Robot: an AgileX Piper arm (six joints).
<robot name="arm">
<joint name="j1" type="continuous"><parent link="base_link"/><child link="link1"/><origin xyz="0 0 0.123"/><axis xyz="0 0 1"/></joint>
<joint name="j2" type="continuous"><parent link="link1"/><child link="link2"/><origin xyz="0 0 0"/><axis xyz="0 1 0"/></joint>
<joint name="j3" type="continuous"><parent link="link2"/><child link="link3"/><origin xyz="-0.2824 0 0.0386"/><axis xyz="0 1 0"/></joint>
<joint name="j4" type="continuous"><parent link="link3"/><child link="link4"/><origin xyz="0.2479 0 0.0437"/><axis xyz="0.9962 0 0.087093"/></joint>
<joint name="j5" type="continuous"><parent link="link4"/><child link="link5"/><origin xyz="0 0 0"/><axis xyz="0 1 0"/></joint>
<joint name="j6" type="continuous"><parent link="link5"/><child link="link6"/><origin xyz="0.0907 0 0.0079"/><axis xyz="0.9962 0 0.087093"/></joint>
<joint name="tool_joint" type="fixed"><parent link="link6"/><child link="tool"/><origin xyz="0 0 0" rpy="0 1.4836 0"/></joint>
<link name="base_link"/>
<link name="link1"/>
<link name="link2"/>
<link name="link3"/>
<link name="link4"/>
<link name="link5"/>
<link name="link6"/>
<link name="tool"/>
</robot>
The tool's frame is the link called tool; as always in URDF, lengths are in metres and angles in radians. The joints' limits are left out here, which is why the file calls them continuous.
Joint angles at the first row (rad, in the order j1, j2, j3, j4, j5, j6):
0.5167 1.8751 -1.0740 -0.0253 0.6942 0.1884
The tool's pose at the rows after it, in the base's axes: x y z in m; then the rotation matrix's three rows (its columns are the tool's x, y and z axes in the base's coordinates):
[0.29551 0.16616 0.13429], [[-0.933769 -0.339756 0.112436], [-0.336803 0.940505 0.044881], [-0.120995 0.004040 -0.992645]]
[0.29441 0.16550 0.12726], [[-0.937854 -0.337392 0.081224], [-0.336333 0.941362 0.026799], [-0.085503 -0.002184 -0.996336]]
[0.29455 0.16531 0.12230], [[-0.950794 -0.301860 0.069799], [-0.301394 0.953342 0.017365], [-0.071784 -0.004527 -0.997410]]
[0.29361 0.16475 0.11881], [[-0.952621 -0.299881 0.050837], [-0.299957 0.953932 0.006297], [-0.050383 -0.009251 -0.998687]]
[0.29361 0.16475 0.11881], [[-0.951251 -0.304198 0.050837], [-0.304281 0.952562 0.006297], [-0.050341 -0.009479 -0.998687]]
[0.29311 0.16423 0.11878], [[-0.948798 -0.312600 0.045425], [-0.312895 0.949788 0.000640], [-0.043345 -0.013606 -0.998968]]
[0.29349 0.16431 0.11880], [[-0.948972 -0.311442 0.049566], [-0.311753 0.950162 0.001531], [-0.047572 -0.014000 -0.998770]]
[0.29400 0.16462 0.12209], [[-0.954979 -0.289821 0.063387], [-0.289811 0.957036 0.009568], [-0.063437 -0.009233 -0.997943]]
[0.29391 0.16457 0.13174], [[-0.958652 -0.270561 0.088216], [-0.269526 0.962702 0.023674], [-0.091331 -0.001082 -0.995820]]
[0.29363 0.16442 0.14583], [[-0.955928 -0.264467 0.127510], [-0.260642 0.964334 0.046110], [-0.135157 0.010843 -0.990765]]
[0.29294 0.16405 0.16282], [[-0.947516 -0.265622 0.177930], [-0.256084 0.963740 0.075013], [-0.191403 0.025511 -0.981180]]
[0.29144 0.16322 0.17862], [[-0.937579 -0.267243 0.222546], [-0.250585 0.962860 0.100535], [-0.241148 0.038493 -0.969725]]
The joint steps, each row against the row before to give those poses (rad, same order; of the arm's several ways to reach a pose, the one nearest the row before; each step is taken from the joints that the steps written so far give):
0.0000 0.0263 0.0000 0.0000 0.0164 0.0001
0.0000 0.0203 0.0000 0.0000 0.0159 0.0021
-0.0001 0.0147 0.0000 -0.0039 0.0000 0.0404
0.0001 0.0102 0.0000 0.0000 0.0118 0.0020
0.0000 0.0000 0.0000 0.0000 0.0000 -0.0046
-0.0001 0.0000 0.0000 -0.0031 0.0075 -0.0067
0.0000 0.0000 0.0000 -0.0020 -0.0040 0.0026
0.0001 -0.0097 0.0000 0.0000 -0.0063 0.0227
0.0000 -0.0286 0.0000 0.0000 0.0000 0.0200
0.0000 -0.0418 0.0000 0.0000 -0.0038 0.0067
-0.0001 -0.0501 0.0000 0.0000 -0.0088 0.0000
0.0001 -0.0469 0.0000 0.0000 -0.0058 0.0000

